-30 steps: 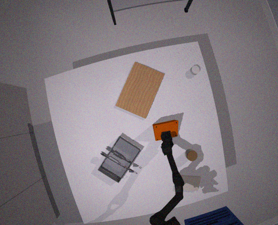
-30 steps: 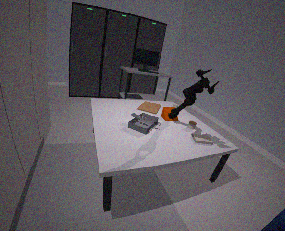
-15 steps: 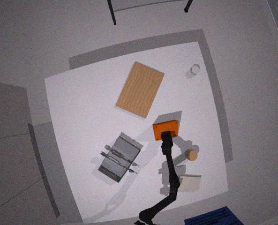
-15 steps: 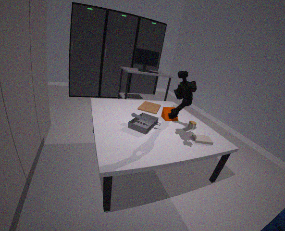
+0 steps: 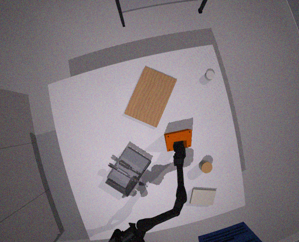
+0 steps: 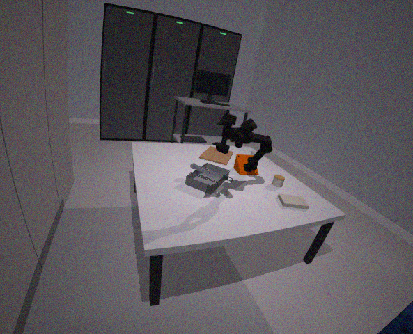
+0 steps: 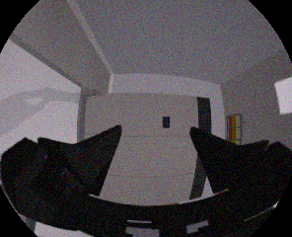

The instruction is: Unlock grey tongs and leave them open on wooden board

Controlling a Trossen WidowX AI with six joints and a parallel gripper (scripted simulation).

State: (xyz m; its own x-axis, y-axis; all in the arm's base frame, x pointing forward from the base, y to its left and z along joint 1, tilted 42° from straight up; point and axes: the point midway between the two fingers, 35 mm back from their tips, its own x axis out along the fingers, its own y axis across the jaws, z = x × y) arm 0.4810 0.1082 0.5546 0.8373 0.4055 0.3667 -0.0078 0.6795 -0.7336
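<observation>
The grey roasting tin is 380 mm below my gripper tip, 330 mm to the right of it and 130 mm behind it. From my gripper tip the other things lie so: cork-topped pot 670 mm behind, 380 mm below, 280 mm to the right; wooden board 810 mm to the right, 400 mm below, 360 mm behind; pale flat block 640 mm behind, 400 mm below, 40 mm to the right.
</observation>
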